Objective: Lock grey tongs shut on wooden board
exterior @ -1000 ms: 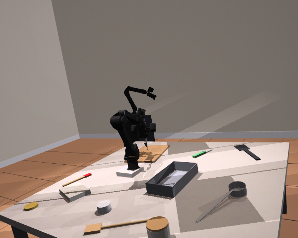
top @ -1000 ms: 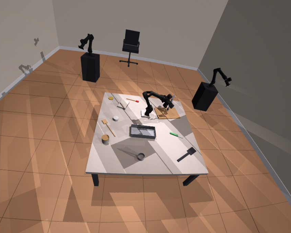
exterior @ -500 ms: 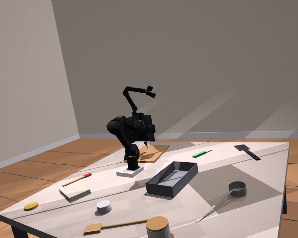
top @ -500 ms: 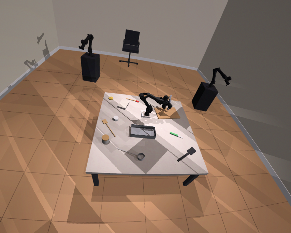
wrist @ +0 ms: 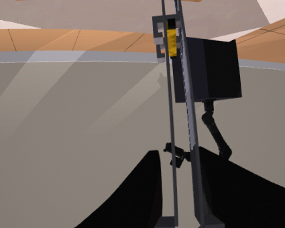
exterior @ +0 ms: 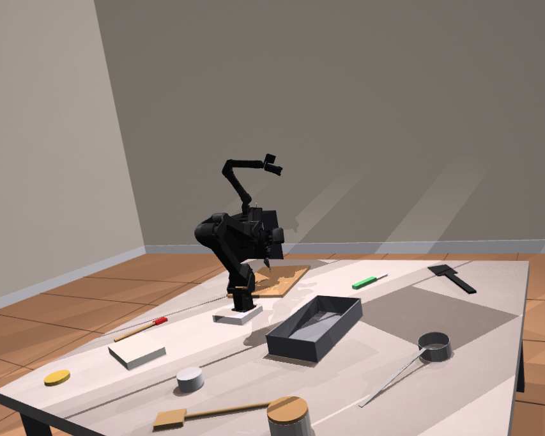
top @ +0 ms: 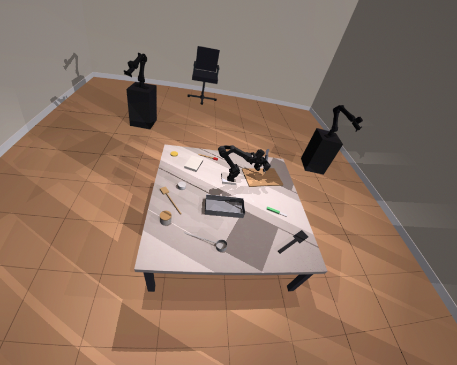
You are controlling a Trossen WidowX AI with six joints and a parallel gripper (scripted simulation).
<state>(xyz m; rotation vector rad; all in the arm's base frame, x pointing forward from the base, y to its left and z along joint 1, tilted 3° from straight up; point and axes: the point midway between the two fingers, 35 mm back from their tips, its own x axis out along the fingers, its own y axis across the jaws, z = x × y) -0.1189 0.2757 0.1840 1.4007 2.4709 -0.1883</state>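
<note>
Now: the yellow lock piece 10 mm ahead of my gripper tip, 10 mm to the right of it and 40 mm below it. The rest, counted from my gripper tip: wooden board 180 mm below; then red-tipped stick 150 mm behind, 530 mm to the right, 180 mm below; then green-handled tool 420 mm ahead, 110 mm to the left, 180 mm below.
</note>
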